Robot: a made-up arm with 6 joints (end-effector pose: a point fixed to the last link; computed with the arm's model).
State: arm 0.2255 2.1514 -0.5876 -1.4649 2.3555 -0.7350
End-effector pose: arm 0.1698 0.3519 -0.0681 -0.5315 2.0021 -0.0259
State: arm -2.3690 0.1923 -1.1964 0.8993 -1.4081 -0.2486
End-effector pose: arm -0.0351 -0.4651 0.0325 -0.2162 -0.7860 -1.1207
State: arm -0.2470 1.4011 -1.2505 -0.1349 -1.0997 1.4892
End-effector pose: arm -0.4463 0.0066 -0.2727 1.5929 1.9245 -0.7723
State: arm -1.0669 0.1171 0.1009 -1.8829 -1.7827 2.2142
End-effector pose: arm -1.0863 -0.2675 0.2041 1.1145 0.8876 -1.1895
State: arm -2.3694 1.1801 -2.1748 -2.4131 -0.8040 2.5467
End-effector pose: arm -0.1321 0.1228 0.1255 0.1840 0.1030 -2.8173
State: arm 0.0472 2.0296 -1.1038 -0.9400 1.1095 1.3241
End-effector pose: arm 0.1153 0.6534 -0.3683 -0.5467 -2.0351 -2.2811
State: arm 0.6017 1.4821 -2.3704 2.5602 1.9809 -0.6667
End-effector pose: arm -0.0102 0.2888 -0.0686 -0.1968 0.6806 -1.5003
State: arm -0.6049 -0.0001 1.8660 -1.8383 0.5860 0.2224
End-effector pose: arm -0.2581 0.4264 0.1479 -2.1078 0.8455 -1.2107
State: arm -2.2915 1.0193 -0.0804 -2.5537 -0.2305 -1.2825
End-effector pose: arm -0.0160 -0.5599 -0.0853 0.1789 -1.4048 1.2933
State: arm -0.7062 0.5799 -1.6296 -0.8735 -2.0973 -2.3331
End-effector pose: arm -0.0813 -0.0130 0.2472 -1.6949 1.2980 0.7287
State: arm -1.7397 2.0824 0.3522 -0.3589 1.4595 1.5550
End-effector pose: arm -0.5308 -0.4089 0.0670 0.4072 0.3541 -0.1184
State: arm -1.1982 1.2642 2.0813 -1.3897 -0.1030 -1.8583
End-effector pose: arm -0.5564 0.3017 -0.0951 1.7831 -0.0030 -0.7422
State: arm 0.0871 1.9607 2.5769 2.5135 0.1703 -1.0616
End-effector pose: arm -0.1918 0.3336 0.1459 -0.0149 0.8792 -0.8768
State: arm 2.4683 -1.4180 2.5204 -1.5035 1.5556 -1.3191
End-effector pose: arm 0.4136 -0.3152 0.3907 1.1153 -2.8022 0.6248
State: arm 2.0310 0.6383 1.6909 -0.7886 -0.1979 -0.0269
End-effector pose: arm 0.5947 -0.0586 0.2096 -0.1672 -0.1275 2.7799
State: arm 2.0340 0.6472 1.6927 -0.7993 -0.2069 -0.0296
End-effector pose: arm 0.5939 -0.0601 0.2088 -0.1714 -0.1243 2.7850
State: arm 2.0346 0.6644 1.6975 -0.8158 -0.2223 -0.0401
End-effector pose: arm 0.5929 -0.0592 0.2056 -0.1771 -0.1053 2.7973
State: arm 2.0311 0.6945 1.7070 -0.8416 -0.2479 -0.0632
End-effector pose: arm 0.5916 -0.0546 0.1987 -0.1857 -0.0608 2.8210
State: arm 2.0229 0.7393 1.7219 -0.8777 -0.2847 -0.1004
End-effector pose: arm 0.5899 -0.0463 0.1874 -0.1992 0.0142 2.8562
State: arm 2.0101 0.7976 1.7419 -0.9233 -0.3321 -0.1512
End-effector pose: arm 0.5875 -0.0349 0.1720 -0.2201 0.1209 2.9004
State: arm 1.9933 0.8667 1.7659 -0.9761 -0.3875 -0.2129
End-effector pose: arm 0.5843 -0.0219 0.1531 -0.2507 0.2567 2.9482
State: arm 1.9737 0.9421 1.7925 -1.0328 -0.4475 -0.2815
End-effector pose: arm 0.5805 -0.0091 0.1321 -0.2926 0.4150 2.9932
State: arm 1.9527 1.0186 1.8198 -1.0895 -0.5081 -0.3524
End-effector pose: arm 0.5766 0.0020 0.1107 -0.3449 0.5858 3.0293
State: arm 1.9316 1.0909 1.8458 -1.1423 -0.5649 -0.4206
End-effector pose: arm 0.5733 0.0109 0.0906 0.3967 -0.7421 -2.9961
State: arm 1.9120 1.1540 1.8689 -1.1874 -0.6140 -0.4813
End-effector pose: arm 0.5710 0.0174 0.0734 0.4393 -0.8623 -2.8958
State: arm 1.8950 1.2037 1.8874 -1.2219 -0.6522 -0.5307
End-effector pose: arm 0.5698 0.0220 0.0600 0.4757 -0.9552 -2.8104
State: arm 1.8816 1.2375 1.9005 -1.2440 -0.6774 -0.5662
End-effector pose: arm 0.5694 0.0252 0.0507 0.5023 -1.0195 -2.7480
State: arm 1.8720 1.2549 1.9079 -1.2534 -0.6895 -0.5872
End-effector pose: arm 0.5695 0.0277 0.0454 0.5170 -1.0570 -2.7120
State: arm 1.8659 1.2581 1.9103 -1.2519 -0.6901 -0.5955
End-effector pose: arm 0.5698 0.0298 0.0432 0.5205 -1.0727 -2.7006
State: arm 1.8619 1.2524 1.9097 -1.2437 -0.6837 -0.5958
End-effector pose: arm 0.5703 0.0317 0.0430 0.5171 -1.0748 -2.7045
